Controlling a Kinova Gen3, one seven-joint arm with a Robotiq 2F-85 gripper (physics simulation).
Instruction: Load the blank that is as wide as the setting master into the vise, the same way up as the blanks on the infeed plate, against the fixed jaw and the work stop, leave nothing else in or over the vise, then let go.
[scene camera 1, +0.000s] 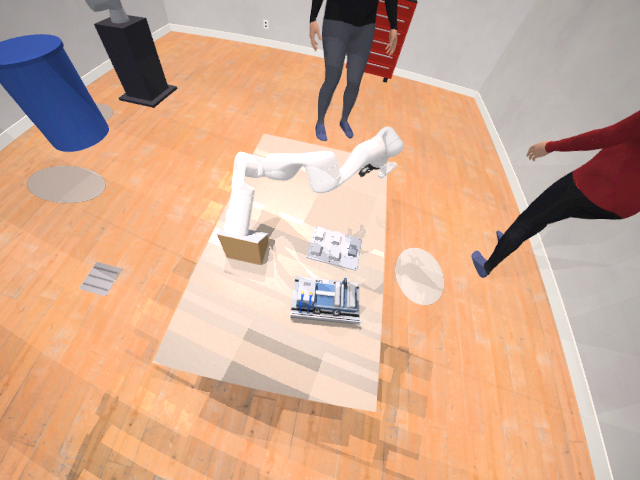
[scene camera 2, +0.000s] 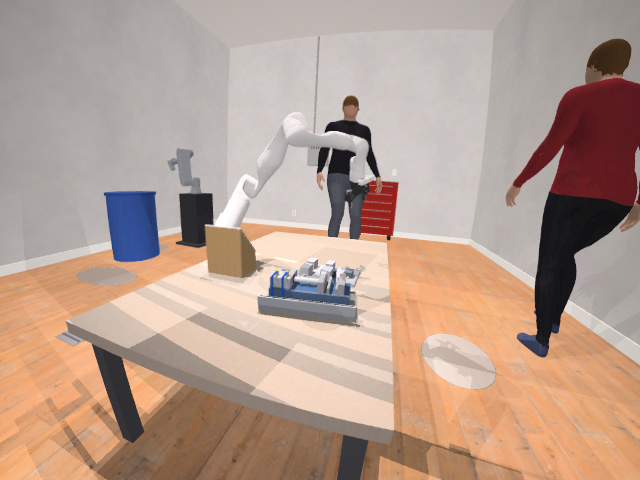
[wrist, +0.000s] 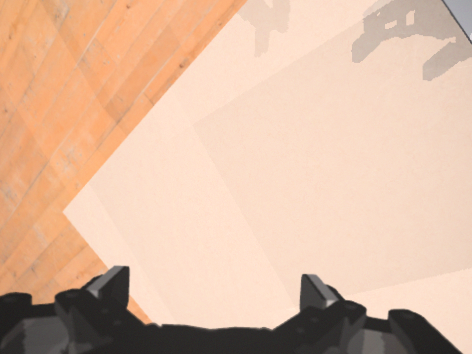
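Pixels of known places: gripper, fingertip midpoint: (scene camera 1: 369, 169) (scene camera 2: 357, 203) (wrist: 215, 288); arm's base, link origin: (scene camera 1: 237, 233) (scene camera 2: 224, 233).
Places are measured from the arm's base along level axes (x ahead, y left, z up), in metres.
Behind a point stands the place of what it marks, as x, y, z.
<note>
My gripper (scene camera 1: 363, 172) {0.483, 0.453, 0.134} (scene camera 2: 351, 198) {0.483, 0.453, 0.134} (wrist: 215, 288) {0.483, 0.453, 0.134} is open and empty, high over the far right part of the table, beyond the infeed plate. The light grey infeed plate (scene camera 1: 348, 262) {0.511, 0.101, -0.159} bears several grey blocks of differing size, such as one blank (scene camera 1: 334, 253) {0.430, 0.107, -0.123} near its front edge and a darker one (scene camera 1: 353, 250) {0.520, 0.161, -0.135} at its right. The blue vise (scene camera 1: 324, 301) {0.437, -0.143, -0.108} (scene camera 2: 310, 295) {0.461, -0.164, -0.116} stands nearer the scene cameras, with upright grey plates at its right and two blue strips with yellow tops at its left. Which piece is the setting master, and whether a blank lies between the jaws, I cannot tell.
The arm's wooden base block (scene camera 1: 244, 250) {0.045, -0.044, -0.052} (scene camera 2: 224, 251) {0.034, -0.044, -0.063} stands at the table's left. The table (scene camera 1: 258, 361) {0.246, -0.436, -0.168} (scene camera 2: 232, 356) {0.375, -0.443, -0.167} ends just right of the vise and plate. One person in black (scene camera 2: 338, 155) stands behind the table, another in red (scene camera 2: 589, 139) to the right.
</note>
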